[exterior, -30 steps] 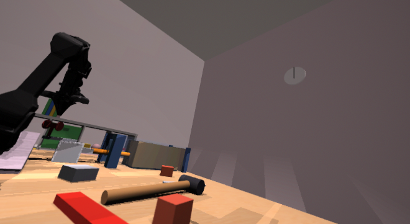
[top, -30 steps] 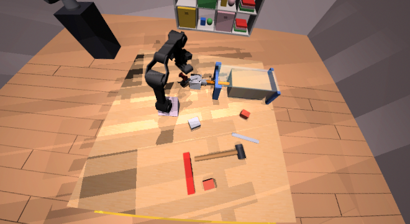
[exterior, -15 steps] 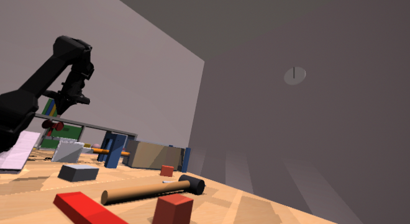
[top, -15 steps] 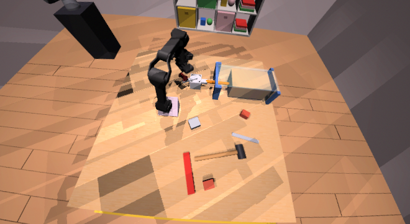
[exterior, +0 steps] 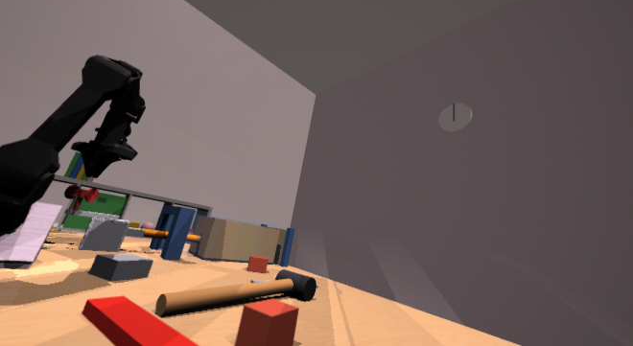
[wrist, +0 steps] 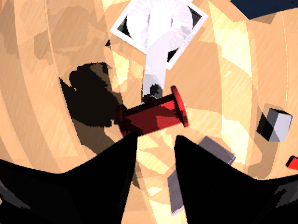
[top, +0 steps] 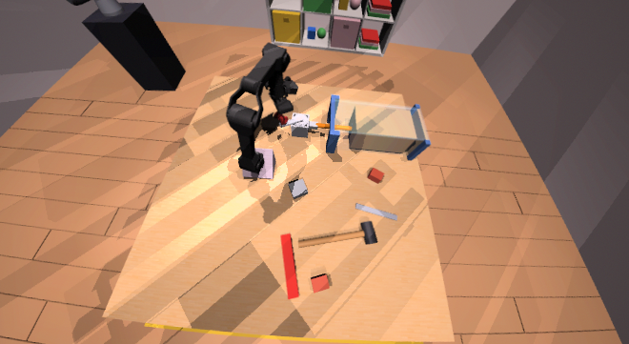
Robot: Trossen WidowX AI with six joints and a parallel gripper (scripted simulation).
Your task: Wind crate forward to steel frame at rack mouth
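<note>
Right now the red grip is 6 cm below my gripper tip. Round my gripper tip: blue steel frame 25 cm ahead, 3 cm to the left, 9 cm below; winch 7 cm ahead, 3 cm to the left, 17 cm below; winch handle 3 cm ahead, 2 cm to the left, 9 cm below.
</note>
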